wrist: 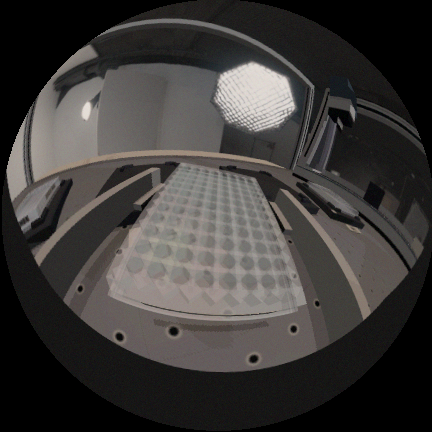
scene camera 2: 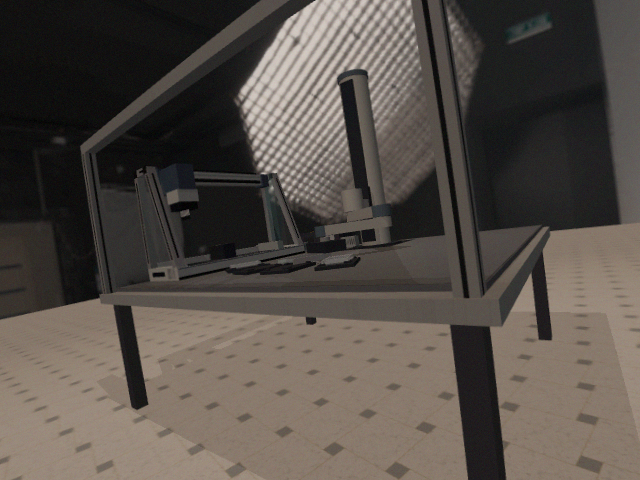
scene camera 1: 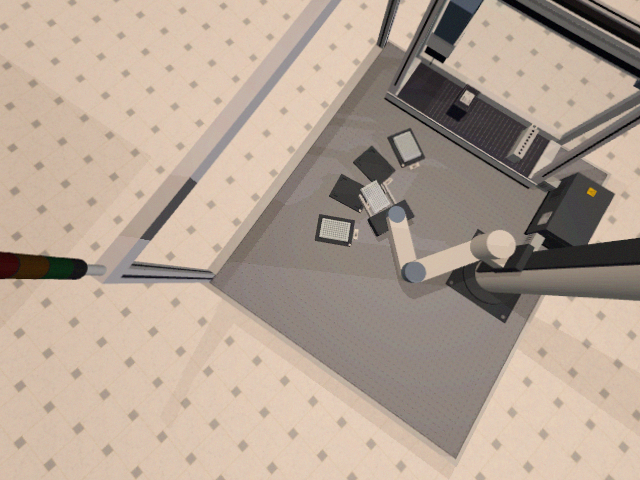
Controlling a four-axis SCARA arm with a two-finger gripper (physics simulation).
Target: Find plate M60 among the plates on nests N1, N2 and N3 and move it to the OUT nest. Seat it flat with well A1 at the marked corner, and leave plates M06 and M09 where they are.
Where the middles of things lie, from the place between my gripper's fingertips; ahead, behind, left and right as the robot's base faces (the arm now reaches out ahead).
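From my hand: N1 nest (wrist: 42,228), 250 mm to the left, 30 mm ahead, 10 mm below; dark OUT nest (scene camera 1: 373,165), 110 mm to the right, 40 mm ahead, 10 mm below; dark N2 nest (scene camera 1: 346,191), 60 mm to the left, 60 mm ahead, 10 mm below.
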